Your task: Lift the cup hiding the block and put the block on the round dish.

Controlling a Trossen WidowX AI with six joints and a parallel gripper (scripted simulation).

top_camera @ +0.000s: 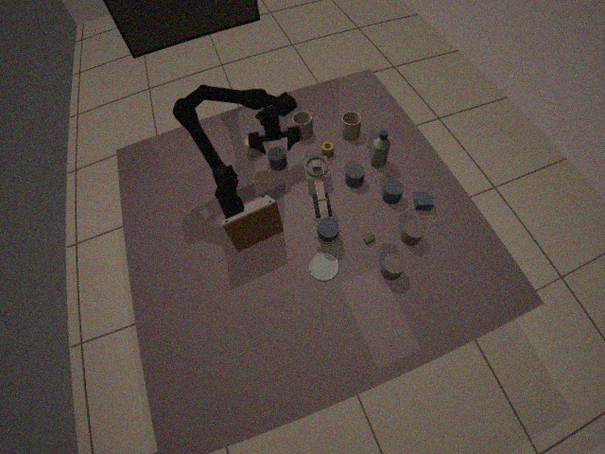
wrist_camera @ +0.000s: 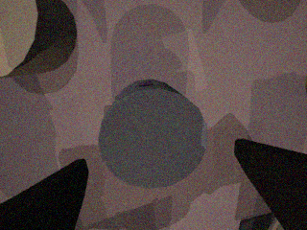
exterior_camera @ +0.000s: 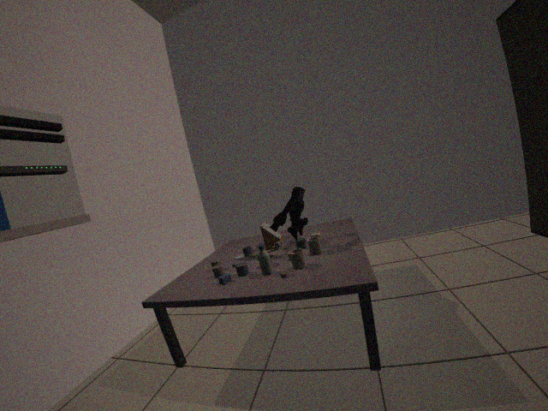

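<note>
Now: gripper tip 480 mm to the left of the pale round dish, 70 mm above it and 20 mm past it. Round my gripper tip: yellow ring (200 mm ahead, 50 mm below, 30 mm to the right); small balance (250 mm to the right, 80 mm ahead, 40 mm below); blue block (420 mm ahead, 410 mm to the right, 60 mm below).
</note>
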